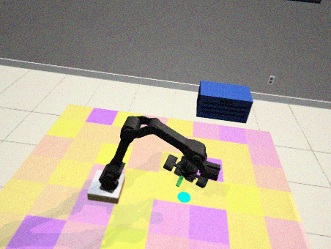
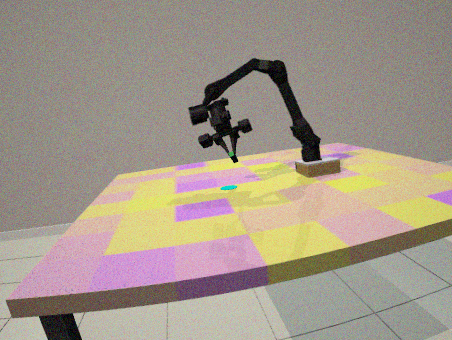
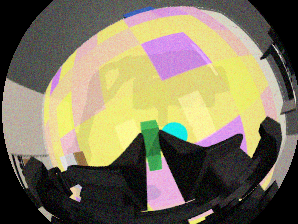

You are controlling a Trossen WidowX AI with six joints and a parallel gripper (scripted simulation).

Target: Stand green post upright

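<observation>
Now: gripper tip 120 mm above the cyan circle, 30 mm short of it and 20 mm to the left of it. From my gripper tip the other things lie so: green post: 20 mm to the right, 10 mm below.
</observation>
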